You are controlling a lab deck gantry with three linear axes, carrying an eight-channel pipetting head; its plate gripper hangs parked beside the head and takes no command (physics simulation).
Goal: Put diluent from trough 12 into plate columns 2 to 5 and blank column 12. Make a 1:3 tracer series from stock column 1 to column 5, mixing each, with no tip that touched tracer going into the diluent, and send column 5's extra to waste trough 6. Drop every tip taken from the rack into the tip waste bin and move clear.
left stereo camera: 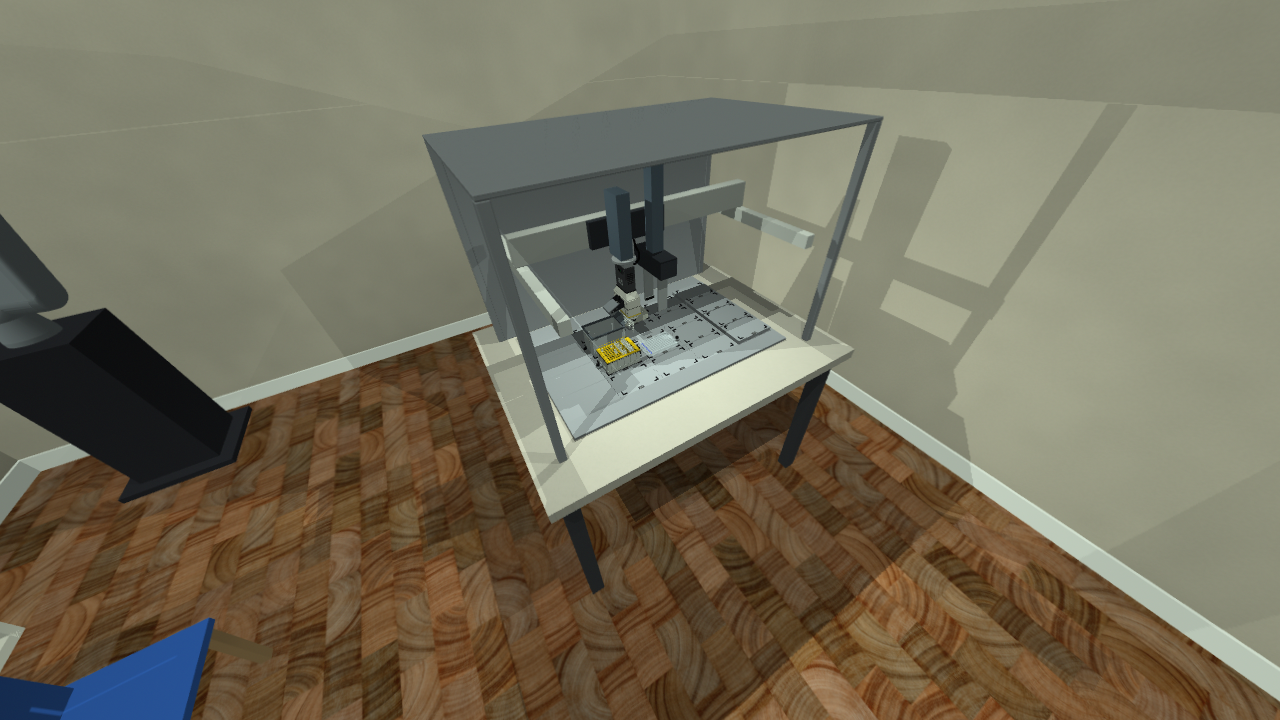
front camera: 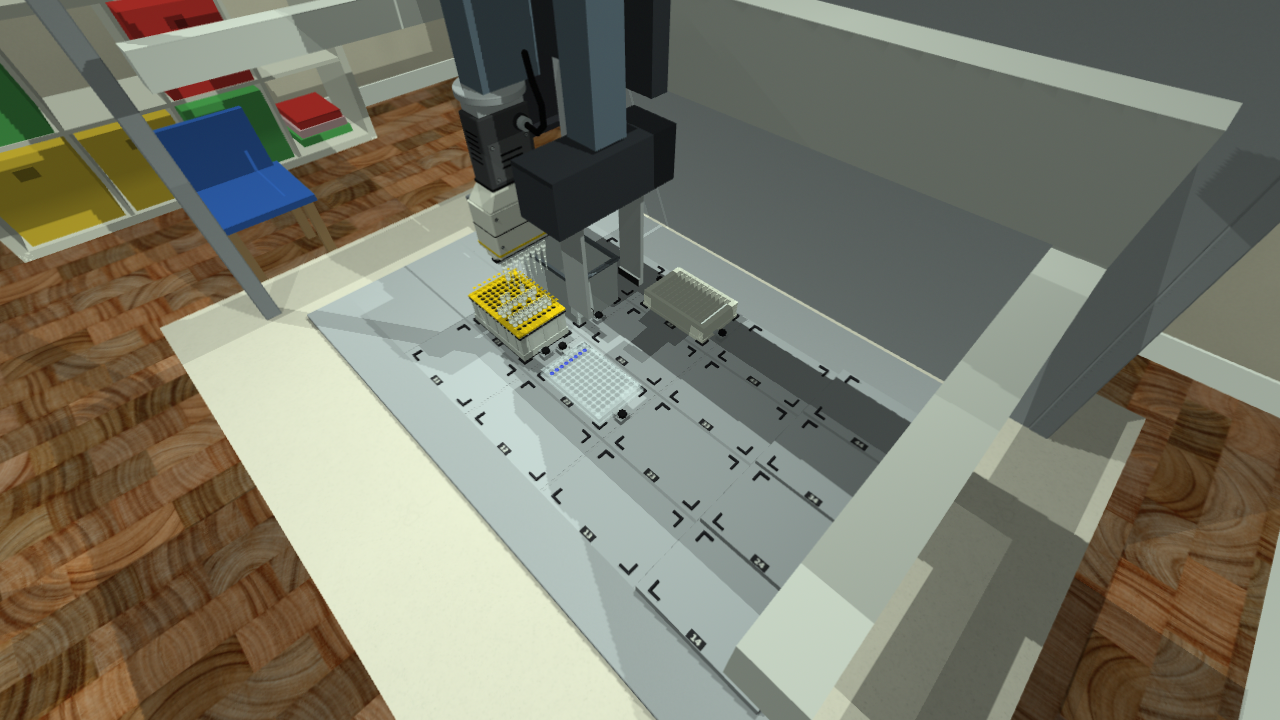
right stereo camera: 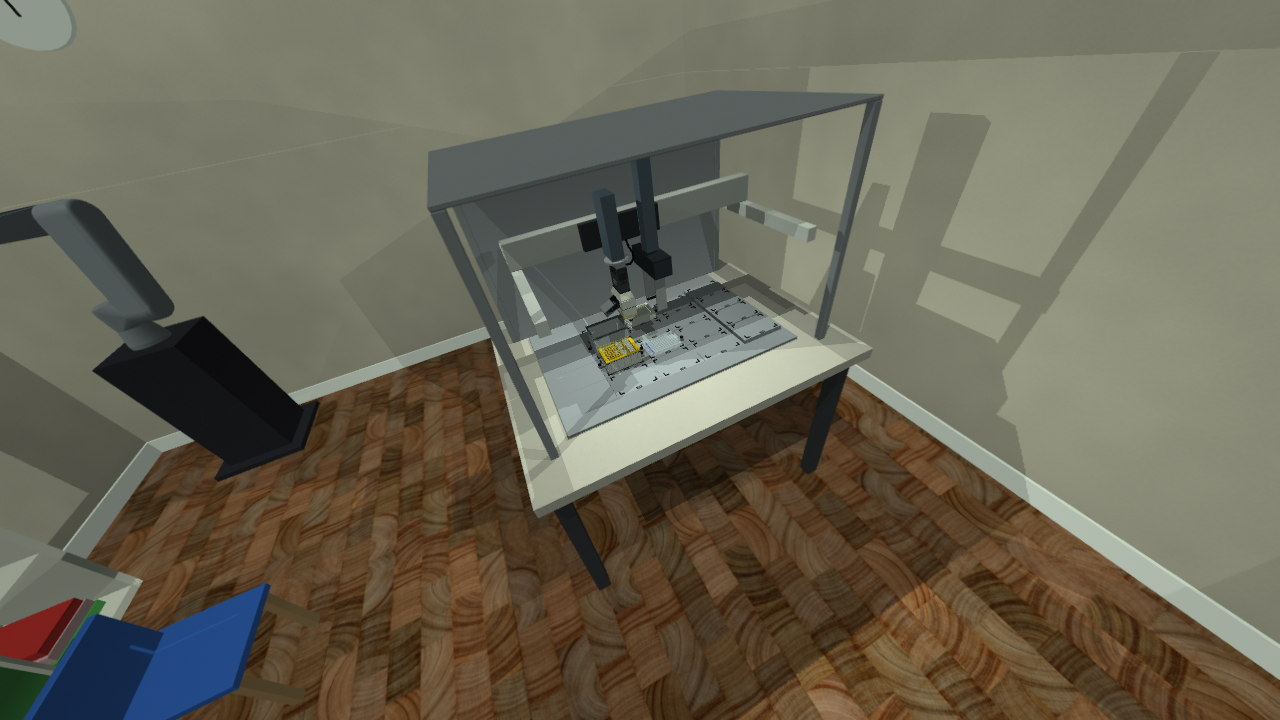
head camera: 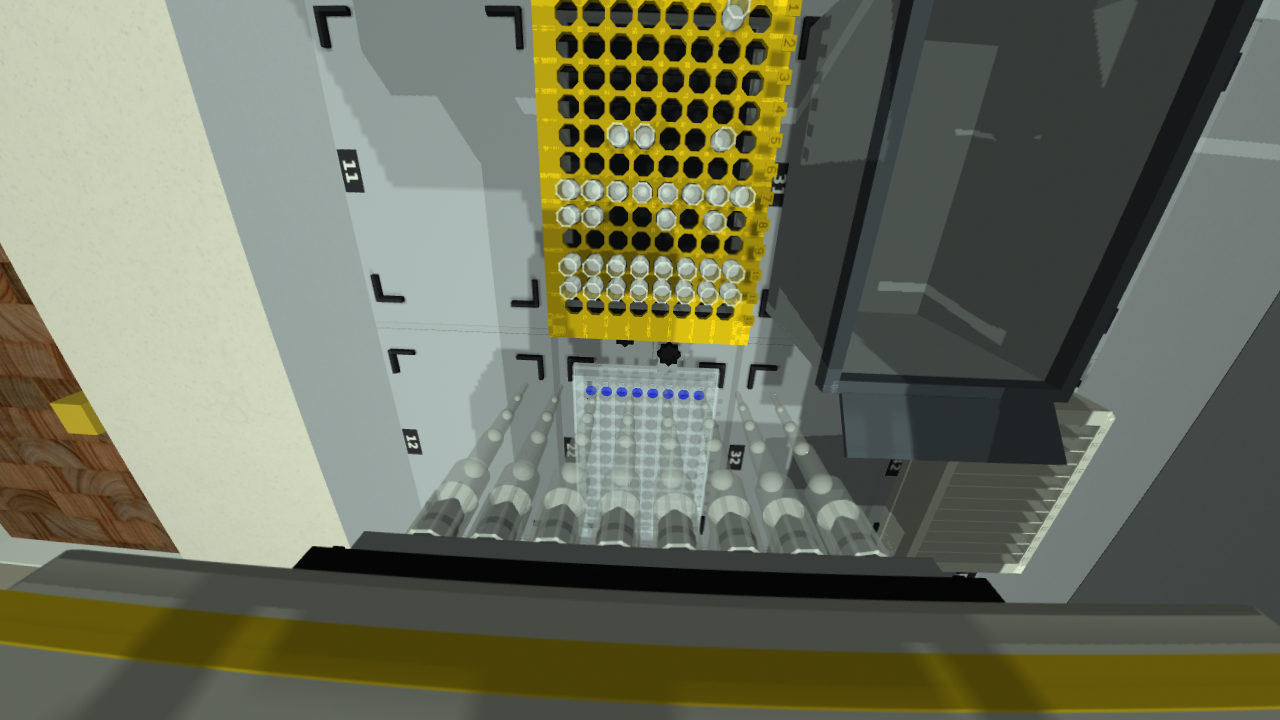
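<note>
The pipetting head (front camera: 508,219) (left stereo camera: 629,300) carries clear tips (head camera: 644,505) on its channels, hanging near the rack's back end in the front view. The yellow tip rack (front camera: 496,329) (head camera: 644,329) has full columns 7, 10 and 11, a few tips in columns 1, 5 and 8, and empty holes at 12. The plate (front camera: 617,401) (head camera: 644,374) shows blue in column 1; its other wells look pale. The trough block (front camera: 690,302) (head camera: 993,519) shows pale compartments; liquid levels cannot be told. The tip waste bin (front camera: 605,291) (head camera: 870,197) is partly hidden. My parked gripper (front camera: 605,259) is open, holding nothing.
Clamp knobs (front camera: 622,414) (head camera: 668,354) stand by the plate and rack. The bin's dark front flap (head camera: 953,429) projects toward the trough block. Enclosure posts (left stereo camera: 528,340) (right stereo camera: 501,340) stand at the table edges. A blue chair (front camera: 259,192) stands beyond the table.
</note>
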